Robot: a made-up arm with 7 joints. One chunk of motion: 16 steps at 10 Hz.
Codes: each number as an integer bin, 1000 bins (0 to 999) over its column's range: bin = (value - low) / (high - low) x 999, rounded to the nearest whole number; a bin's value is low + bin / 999 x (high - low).
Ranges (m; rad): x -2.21..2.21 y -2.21..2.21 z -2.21..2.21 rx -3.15..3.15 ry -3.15..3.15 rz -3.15..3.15
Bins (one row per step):
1: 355 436 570 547 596 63
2: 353 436 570 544 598 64
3: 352 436 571 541 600 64
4: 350 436 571 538 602 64
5: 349 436 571 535 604 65
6: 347 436 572 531 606 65
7: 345 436 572 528 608 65
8: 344 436 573 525 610 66
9: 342 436 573 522 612 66
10: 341 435 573 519 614 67
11: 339 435 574 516 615 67
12: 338 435 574 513 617 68
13: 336 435 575 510 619 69
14: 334 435 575 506 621 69
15: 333 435 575 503 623 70
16: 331 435 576 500 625 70
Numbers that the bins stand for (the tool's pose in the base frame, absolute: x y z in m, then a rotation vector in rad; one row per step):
1: -0.6393 -0.2810 0.3119 0.2995 0.6086 -2.7527
2: -0.6482 -0.2810 0.3119 0.2806 0.6212 -2.7464
3: -0.6526 -0.2810 0.3163 0.2617 0.6338 -2.7464
4: -0.6615 -0.2810 0.3163 0.2428 0.6464 -2.7464
5: -0.6659 -0.2810 0.3163 0.2239 0.6590 -2.7401
6: -0.6747 -0.2810 0.3208 0.1986 0.6716 -2.7401
7: -0.6836 -0.2810 0.3208 0.1797 0.6842 -2.7401
8: -0.6880 -0.2810 0.3252 0.1608 0.6968 -2.7338
9: -0.6968 -0.2810 0.3252 0.1419 0.7095 -2.7338
10: -0.7013 -0.2854 0.3252 0.1230 0.7221 -2.7275
11: -0.7101 -0.2854 0.3296 0.1041 0.7284 -2.7275
12: -0.7145 -0.2854 0.3296 0.0851 0.7410 -2.7212
13: -0.7234 -0.2854 0.3340 0.0662 0.7536 -2.7149
14: -0.7322 -0.2854 0.3340 0.0410 0.7662 -2.7149
15: -0.7367 -0.2854 0.3340 0.0221 0.7788 -2.7086
16: -0.7455 -0.2854 0.3385 0.0032 0.7914 -2.7086

